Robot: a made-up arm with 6 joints. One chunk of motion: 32 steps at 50 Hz.
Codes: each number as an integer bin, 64 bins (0 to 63) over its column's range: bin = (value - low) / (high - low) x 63, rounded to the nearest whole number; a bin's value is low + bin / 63 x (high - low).
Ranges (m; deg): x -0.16..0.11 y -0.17..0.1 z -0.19..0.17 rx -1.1..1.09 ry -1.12..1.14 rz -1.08..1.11
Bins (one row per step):
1: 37 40 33 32 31 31
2: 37 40 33 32 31 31
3: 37 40 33 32 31 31
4: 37 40 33 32 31 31
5: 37 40 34 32 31 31
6: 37 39 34 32 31 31
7: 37 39 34 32 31 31
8: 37 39 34 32 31 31
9: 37 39 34 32 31 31
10: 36 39 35 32 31 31
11: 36 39 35 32 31 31
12: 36 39 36 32 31 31
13: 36 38 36 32 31 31
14: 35 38 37 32 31 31
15: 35 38 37 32 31 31
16: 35 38 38 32 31 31
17: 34 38 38 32 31 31
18: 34 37 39 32 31 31
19: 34 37 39 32 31 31
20: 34 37 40 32 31 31
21: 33 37 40 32 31 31
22: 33 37 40 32 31 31
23: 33 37 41 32 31 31
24: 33 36 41 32 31 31
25: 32 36 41 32 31 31
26: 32 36 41 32 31 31
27: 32 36 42 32 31 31
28: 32 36 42 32 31 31
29: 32 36 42 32 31 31
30: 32 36 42 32 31 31
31: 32 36 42 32 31 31
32: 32 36 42 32 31 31
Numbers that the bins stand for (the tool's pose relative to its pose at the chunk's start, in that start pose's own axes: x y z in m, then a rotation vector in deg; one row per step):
1: -0.0014 0.0014 -0.0014 0.01 -0.01 0.00
2: -0.0014 0.0014 -0.0014 0.01 -0.01 0.00
3: -0.0014 0.0014 -0.0014 0.01 -0.01 0.00
4: -0.0014 0.0014 -0.0014 0.01 -0.01 0.00
5: -0.0014 0.0014 0.0043 0.01 -0.01 0.00
6: -0.0014 -0.0029 0.0043 0.01 -0.01 0.00
7: -0.0014 -0.0029 0.0043 0.01 -0.01 0.00
8: -0.0014 -0.0029 0.0043 0.01 -0.01 0.00
9: -0.0014 -0.0029 0.0043 0.01 -0.01 0.00
10: -0.0057 -0.0029 0.0100 0.01 -0.01 0.00
11: -0.0057 -0.0029 0.0100 0.01 -0.01 0.00
12: -0.0057 -0.0029 0.0157 0.01 -0.01 0.00
13: -0.0057 -0.0071 0.0157 0.01 -0.01 0.00
14: -0.0100 -0.0071 0.0214 0.01 -0.01 0.00
15: -0.0100 -0.0071 0.0214 0.01 -0.01 0.00
16: -0.0100 -0.0071 0.0271 0.01 -0.01 0.00
17: -0.0143 -0.0071 0.0271 0.01 -0.01 0.00
18: -0.0143 -0.0114 0.0329 0.01 -0.01 0.00
19: -0.0143 -0.0114 0.0329 0.01 -0.01 0.00
20: -0.0143 -0.0114 0.0386 0.01 -0.01 0.00
21: -0.0186 -0.0114 0.0386 0.01 -0.01 0.00
22: -0.0186 -0.0114 0.0386 0.01 -0.01 0.00
23: -0.0186 -0.0114 0.0443 0.01 -0.01 0.00
24: -0.0186 -0.0157 0.0443 0.01 -0.01 0.00
25: -0.0229 -0.0157 0.0443 0.01 -0.01 0.00
26: -0.0229 -0.0157 0.0443 0.01 -0.01 0.00
27: -0.0229 -0.0157 0.0500 0.01 -0.01 0.00
28: -0.0229 -0.0157 0.0500 0.01 -0.01 0.00
29: -0.0229 -0.0157 0.0500 0.01 -0.01 0.00
30: -0.0229 -0.0157 0.0500 0.01 -0.01 0.00
31: -0.0229 -0.0157 0.0500 0.01 -0.01 0.00
32: -0.0229 -0.0157 0.0500 0.01 -0.01 0.00

